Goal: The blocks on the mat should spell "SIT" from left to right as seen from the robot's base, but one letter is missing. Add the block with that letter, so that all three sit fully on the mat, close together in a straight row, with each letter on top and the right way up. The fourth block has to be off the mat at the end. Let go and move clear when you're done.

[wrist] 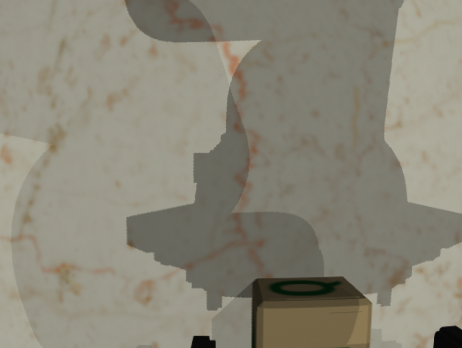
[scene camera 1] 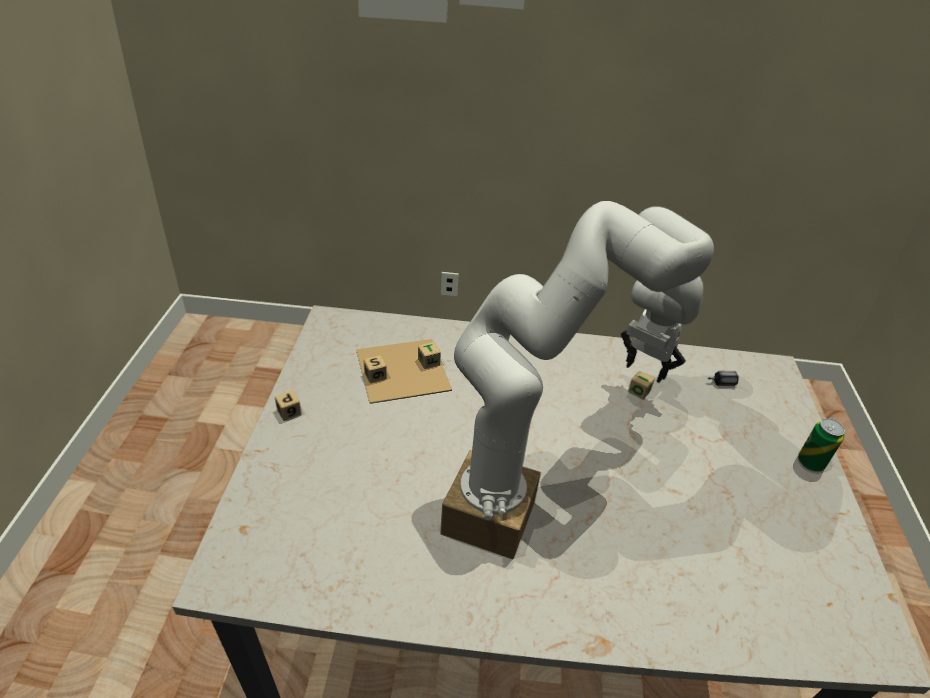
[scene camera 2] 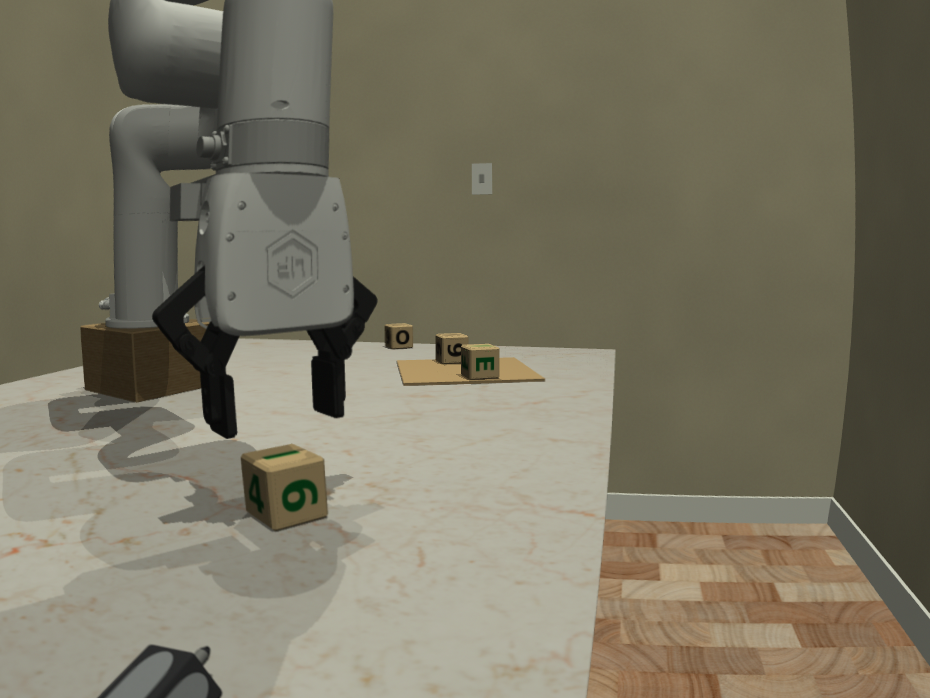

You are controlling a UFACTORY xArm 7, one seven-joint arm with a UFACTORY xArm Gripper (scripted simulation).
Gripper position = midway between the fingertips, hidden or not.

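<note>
A tan mat [scene camera 1: 406, 377] is visible to me, and scene camera 2 shows it too [scene camera 2: 413, 372], while in the wrist view the mat is out of frame. I also see a T block [scene camera 2: 478, 361]; in the wrist view this block is out of frame. As for my gripper [scene camera 2: 277, 424], I find it in scene camera 1 as well [scene camera 1: 644, 372].
</note>
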